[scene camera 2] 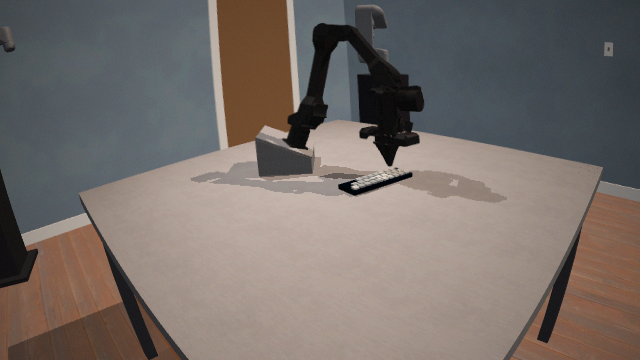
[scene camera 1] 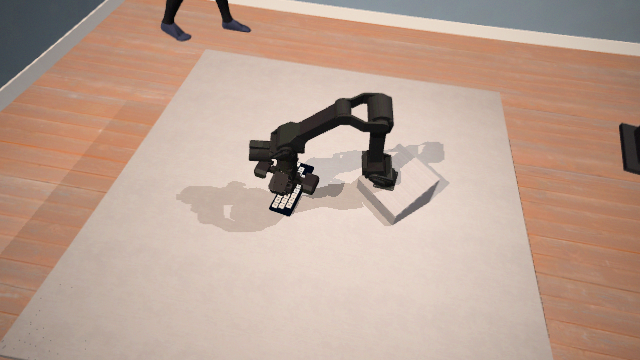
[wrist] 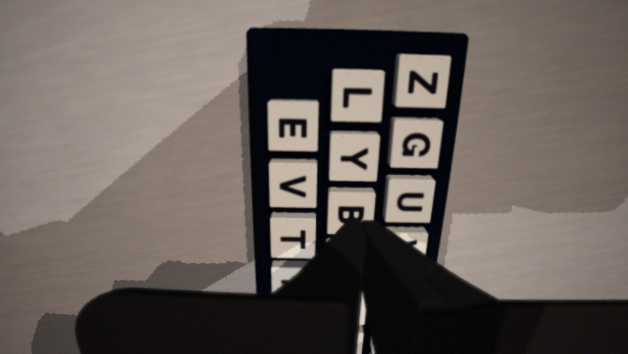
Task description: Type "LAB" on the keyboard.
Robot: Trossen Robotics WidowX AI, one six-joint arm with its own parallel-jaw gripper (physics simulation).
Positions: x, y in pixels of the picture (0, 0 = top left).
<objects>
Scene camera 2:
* my gripper: 389, 166
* keyboard: 385, 177
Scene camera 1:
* my gripper: 286, 192
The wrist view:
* my gripper: 360, 234
</objects>
